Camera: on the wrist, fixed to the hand. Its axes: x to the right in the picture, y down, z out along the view.
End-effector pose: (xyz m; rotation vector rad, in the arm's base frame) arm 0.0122 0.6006 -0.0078 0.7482 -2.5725 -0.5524
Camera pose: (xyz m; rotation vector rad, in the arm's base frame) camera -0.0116 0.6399 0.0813 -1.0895 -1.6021 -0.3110
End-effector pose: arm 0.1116 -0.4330 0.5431 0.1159 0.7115 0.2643
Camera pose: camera 0.0742 -0.3475 0.5066 0.0777 0.9581 2.0356
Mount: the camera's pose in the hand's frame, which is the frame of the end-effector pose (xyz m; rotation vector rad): 0.0196 0.0825 -0.0534 -0.5228 0.5676 1.5747
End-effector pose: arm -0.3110 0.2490 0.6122 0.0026 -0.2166 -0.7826
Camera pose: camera -0.2294 0.2897 0.5706 -0.3917 0.5165 0.7654
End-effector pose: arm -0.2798 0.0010 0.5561 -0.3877 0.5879 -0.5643
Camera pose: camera -0.2673 0.0440 0.4664 -0.1411 1.3571 1.0569
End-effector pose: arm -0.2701 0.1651 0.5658 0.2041 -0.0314 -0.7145
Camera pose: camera -0.1966 0.2224 0.5289 -0.1540 0.4888 0.9247
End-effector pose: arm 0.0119 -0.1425 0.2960 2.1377 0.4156 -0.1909
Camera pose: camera 0.0591 -0.1370 0.3842 1.4140 -0.8671 1.2611
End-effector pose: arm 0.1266 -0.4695 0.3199 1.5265 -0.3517 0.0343
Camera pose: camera 0.1363 -0.4166 0.4045 0.3746 -0.9198 1.4457
